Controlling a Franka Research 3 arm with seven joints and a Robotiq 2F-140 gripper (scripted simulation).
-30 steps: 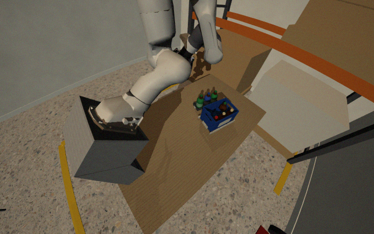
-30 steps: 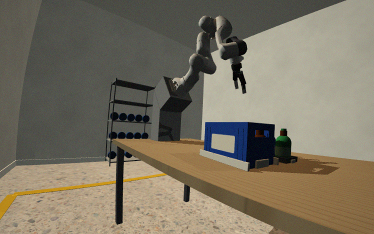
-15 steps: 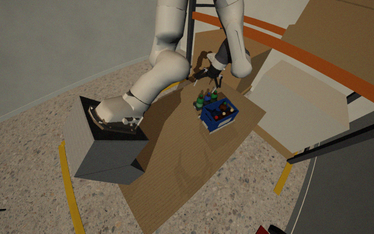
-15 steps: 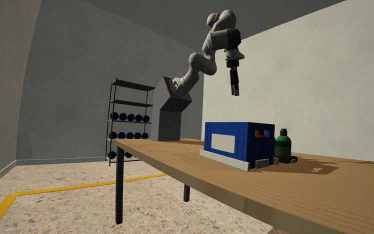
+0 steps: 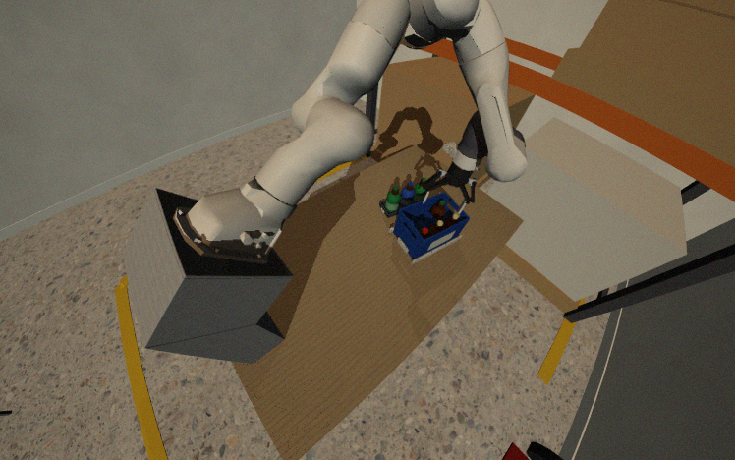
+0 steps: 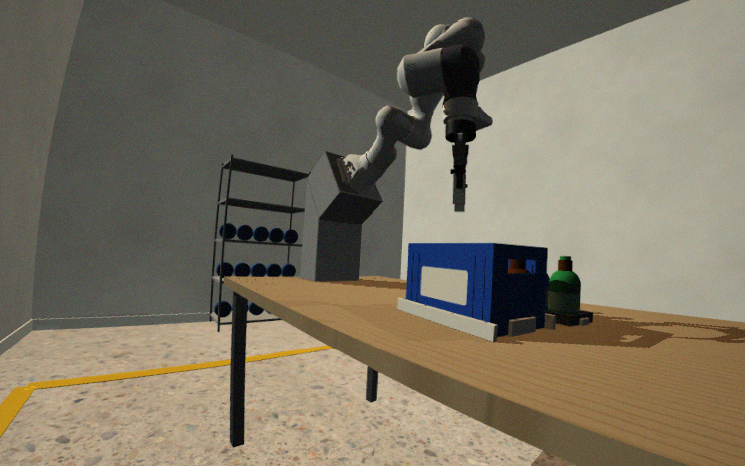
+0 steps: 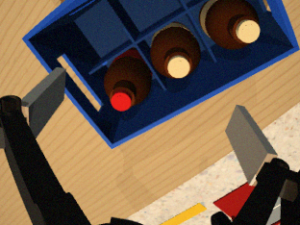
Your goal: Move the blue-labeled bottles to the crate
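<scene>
Right now my hand is 15 cm short of the blue-labeled bottle, 20 cm to the right of it and 19 cm above it. Also, from my hand: dark tray (15 cm ahead, 20 cm to the left, 26 cm below); crate (3 cm ahead, 1 cm to the left, 19 cm below).
</scene>
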